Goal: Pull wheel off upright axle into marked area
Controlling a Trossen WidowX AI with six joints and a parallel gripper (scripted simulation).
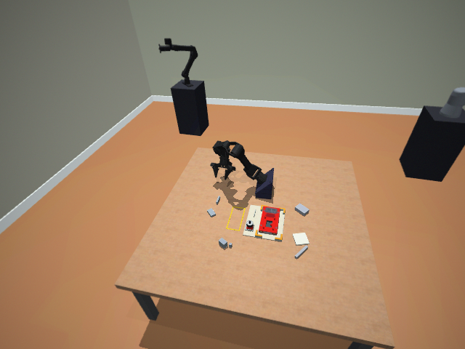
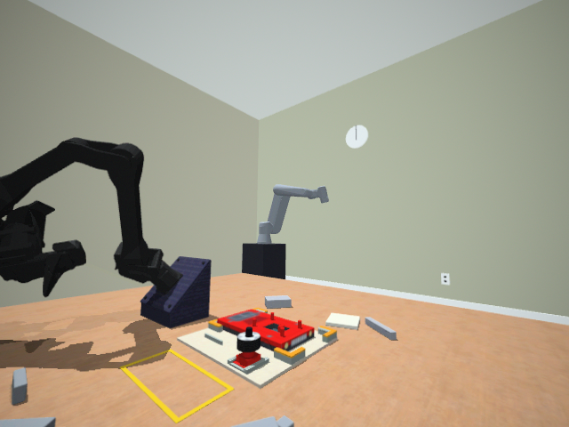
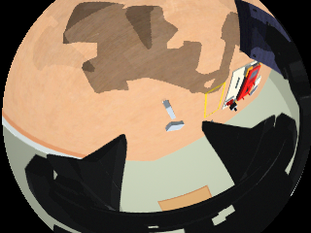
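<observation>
Now: gripper tip 29 cm short of the black wheel, 28 cm to the right of it and 6 cm above it. Round my gripper tip: dark axle (29 cm ahead, 28 cm to the left, 6 cm below); then cream tile (58 cm to the left, 30 cm ahead, 9 cm below); then base plate (37 cm to the left, 23 cm ahead, 9 cm below).
</observation>
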